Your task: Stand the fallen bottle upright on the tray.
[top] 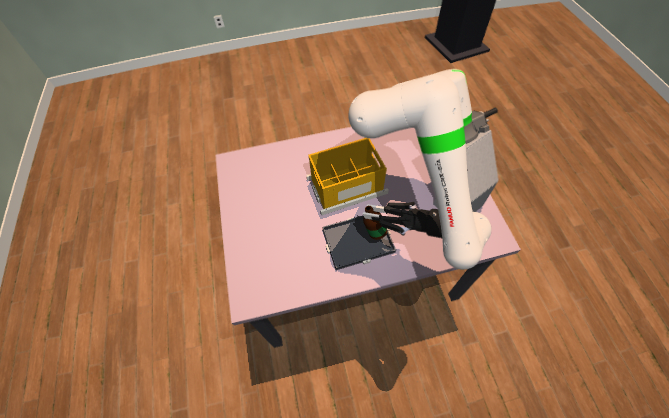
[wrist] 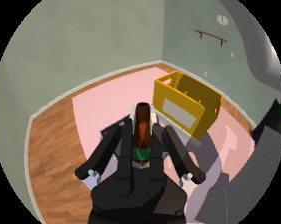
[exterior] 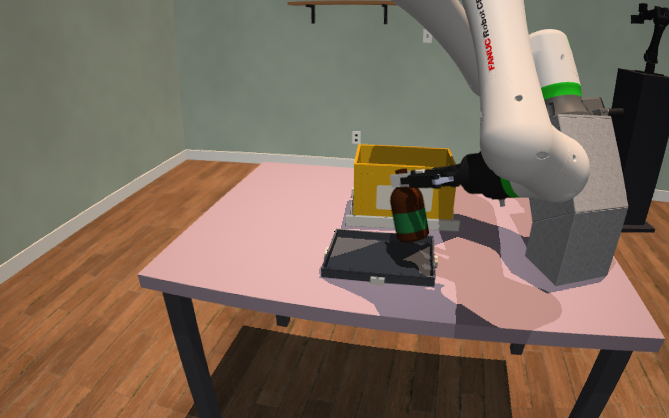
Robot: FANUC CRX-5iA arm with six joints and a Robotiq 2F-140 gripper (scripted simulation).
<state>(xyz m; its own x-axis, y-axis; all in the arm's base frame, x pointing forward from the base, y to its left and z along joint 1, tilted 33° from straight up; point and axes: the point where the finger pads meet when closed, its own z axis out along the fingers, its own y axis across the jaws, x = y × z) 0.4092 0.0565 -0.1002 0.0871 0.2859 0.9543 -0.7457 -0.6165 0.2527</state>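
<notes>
Right now my hand is 60 mm above the bottle. The rest, counted from my hand: yellow crate: 20 mm behind, 280 mm to the right, 130 mm below; tray: 50 mm ahead, 10 mm to the right, 200 mm below.
</notes>
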